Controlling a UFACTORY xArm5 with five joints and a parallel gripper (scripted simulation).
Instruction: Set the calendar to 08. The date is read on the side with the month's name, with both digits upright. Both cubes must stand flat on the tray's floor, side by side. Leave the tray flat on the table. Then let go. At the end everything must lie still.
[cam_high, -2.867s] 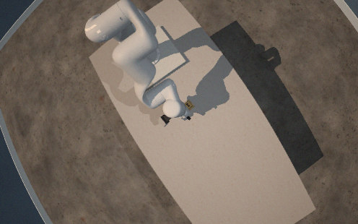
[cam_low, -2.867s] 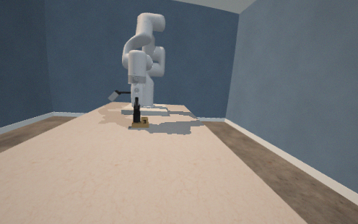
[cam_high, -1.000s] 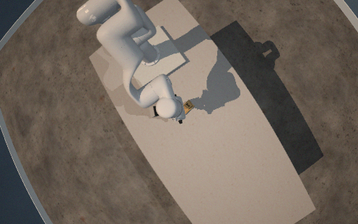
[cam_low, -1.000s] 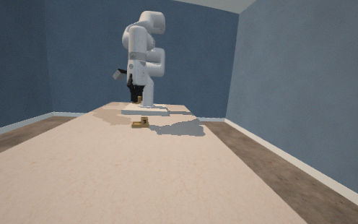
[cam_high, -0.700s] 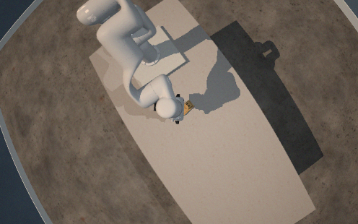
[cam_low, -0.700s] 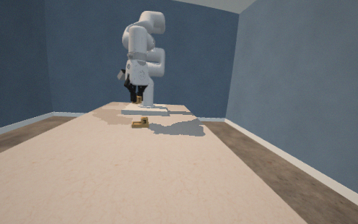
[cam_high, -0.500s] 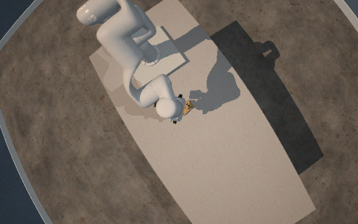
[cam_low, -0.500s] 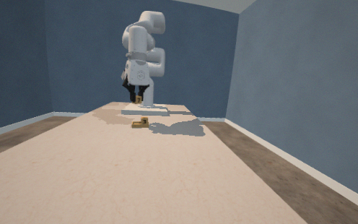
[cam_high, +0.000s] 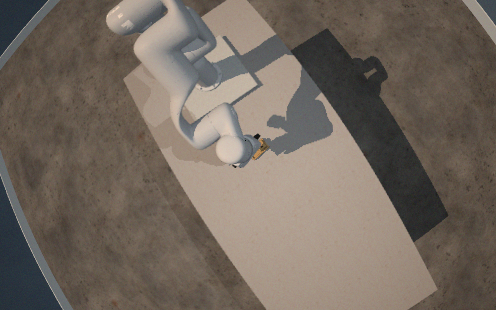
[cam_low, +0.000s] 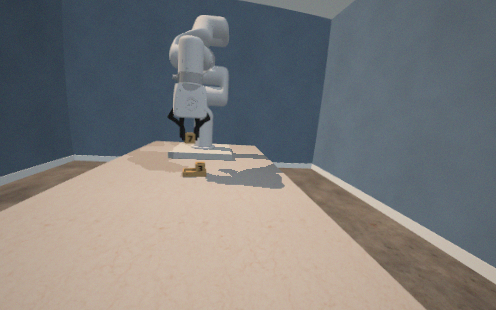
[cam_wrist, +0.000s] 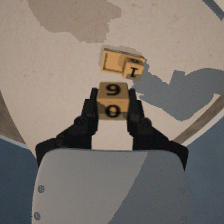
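Now: hand 20 mm to the right of the wooden calendar tray and 130 mm above it.
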